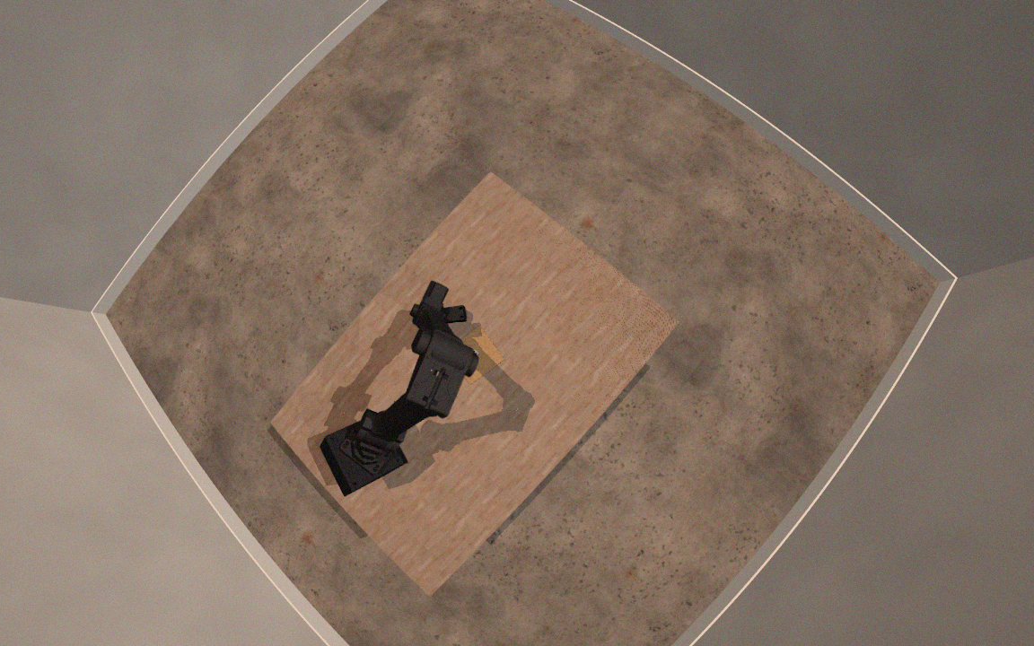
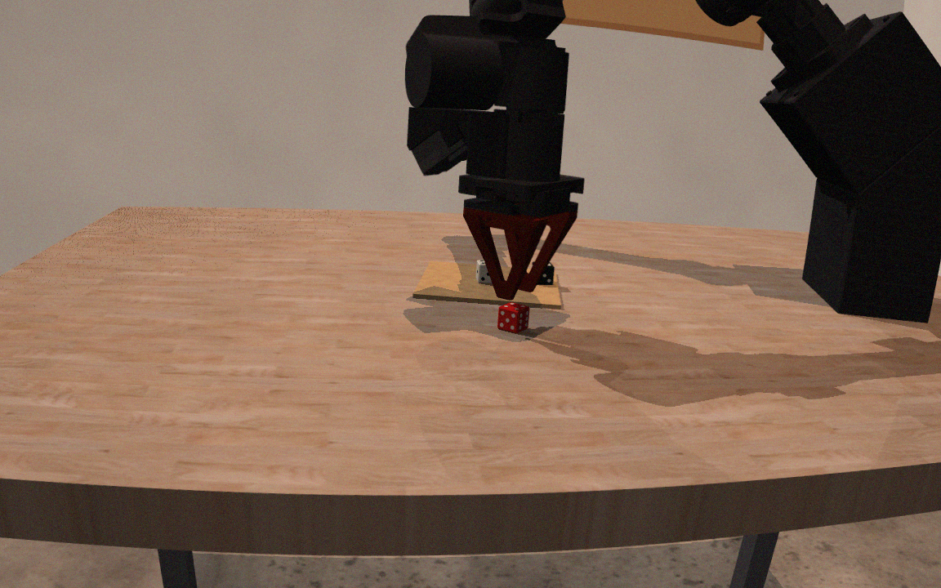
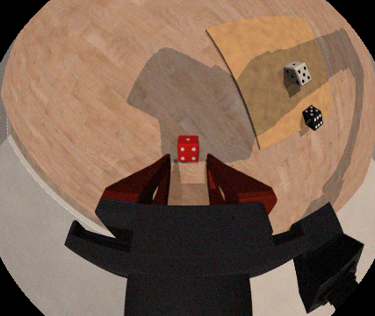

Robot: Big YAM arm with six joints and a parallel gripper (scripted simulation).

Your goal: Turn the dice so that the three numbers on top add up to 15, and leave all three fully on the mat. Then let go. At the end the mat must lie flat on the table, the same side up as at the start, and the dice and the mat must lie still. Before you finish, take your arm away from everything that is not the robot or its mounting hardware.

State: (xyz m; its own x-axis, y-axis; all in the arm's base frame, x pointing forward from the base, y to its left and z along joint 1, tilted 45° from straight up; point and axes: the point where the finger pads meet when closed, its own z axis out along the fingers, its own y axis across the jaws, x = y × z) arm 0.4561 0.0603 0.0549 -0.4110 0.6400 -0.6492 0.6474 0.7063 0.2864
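The red die is 3 cm below my hand. Also, from my hand: tan mat: 14 cm to the right, 4 cm below, 4 cm behind; black die: 12 cm to the right, 10 cm behind, 2 cm below; white die: 14 cm to the right, 4 cm behind, 2 cm below.
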